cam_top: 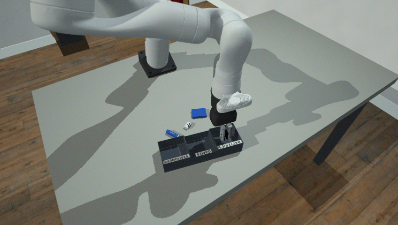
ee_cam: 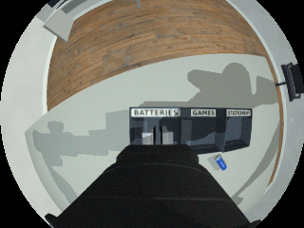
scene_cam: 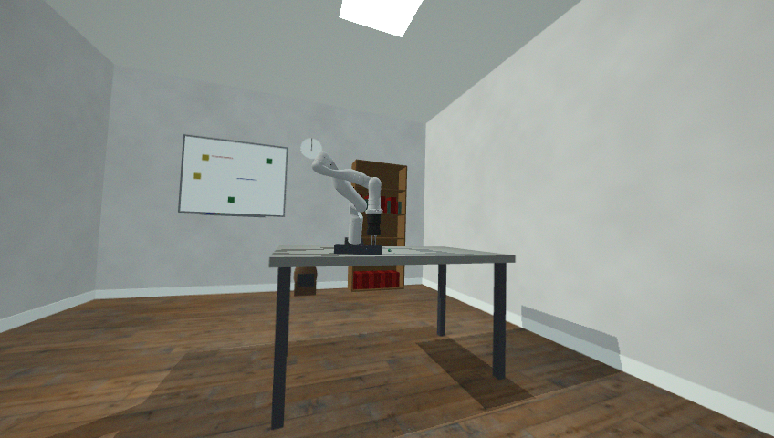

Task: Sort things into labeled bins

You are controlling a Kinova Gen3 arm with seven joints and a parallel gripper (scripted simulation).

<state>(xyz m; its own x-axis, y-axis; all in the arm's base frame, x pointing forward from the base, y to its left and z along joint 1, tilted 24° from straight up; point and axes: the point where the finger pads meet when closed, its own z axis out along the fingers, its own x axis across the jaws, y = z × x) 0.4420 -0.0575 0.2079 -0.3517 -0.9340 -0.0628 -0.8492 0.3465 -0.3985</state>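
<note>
Now: hand 140 mm past the small white thing, 50 mm above it and 40 mm to the left of it. Also, from my hand: blue battery (140 mm behind, 100 mm to the right, 50 mm below); blue block (150 mm behind, 50 mm below, 30 mm to the left); black piece (150 mm behind, 100 mm to the left, 50 mm below).
</note>
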